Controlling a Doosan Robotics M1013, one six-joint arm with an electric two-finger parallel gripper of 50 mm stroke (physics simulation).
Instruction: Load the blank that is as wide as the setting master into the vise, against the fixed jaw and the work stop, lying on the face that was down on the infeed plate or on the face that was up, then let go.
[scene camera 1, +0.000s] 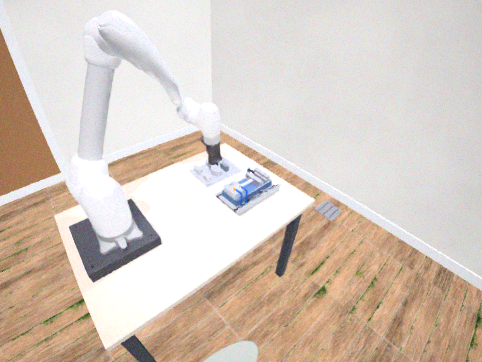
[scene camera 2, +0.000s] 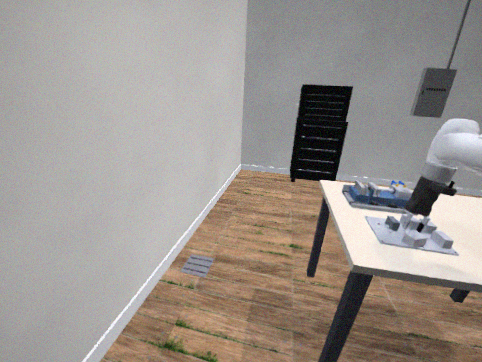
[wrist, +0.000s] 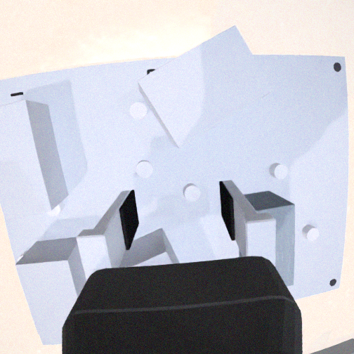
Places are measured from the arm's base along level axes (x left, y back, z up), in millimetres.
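Pixels of known places: gripper, between the fingertips: (scene camera 1: 213, 167) (scene camera 2: 411, 229); arm's base, origin of its link: (scene camera 1: 117, 231).
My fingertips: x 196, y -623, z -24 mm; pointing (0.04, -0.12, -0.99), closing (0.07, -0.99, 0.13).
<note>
Ahead of a thing's pixels: the offset from my fingertips to its middle. "*": to the spot under its first point. Level surfaces: height alone.
My gripper (scene camera 2: 413, 223) (wrist: 178, 202) is open and empty, low over the light infeed plate (scene camera 1: 233, 171) (scene camera 2: 378, 233) (wrist: 310, 90). A pale block (wrist: 156, 257) shows partly between and below the fingers, cut off by the gripper body. A darker grey block {dz -1, dx -29, dy -56 mm} (scene camera 2: 392, 223) (wrist: 285, 230) stands beside the right finger in the wrist view, partly hidden. Other pale blanks are a turned one (wrist: 185, 82) at the top, a long one (wrist: 17, 155) at the left and one (wrist: 45, 275) at lower left. The blue vise {dz +22, dx -276, dy -42 mm} (scene camera 1: 256, 188) (scene camera 2: 382, 196) stands beside the plate. I cannot tell which block is the setting master.
Several short round pins, such as one (wrist: 191, 192) near the fingers, stand on the plate. Blue bent pieces {* dz +41, dx -322, dy +35 mm} (scene camera 1: 242, 194) stand at the vise, with a grey rail {dz +8, dx -365, dy -50 mm} (scene camera 1: 257, 199) along its side. The table {dz -28 mm} (scene camera 1: 185, 240) (scene camera 2: 345, 230) carries the arm's dark base (scene camera 1: 82, 245).
</note>
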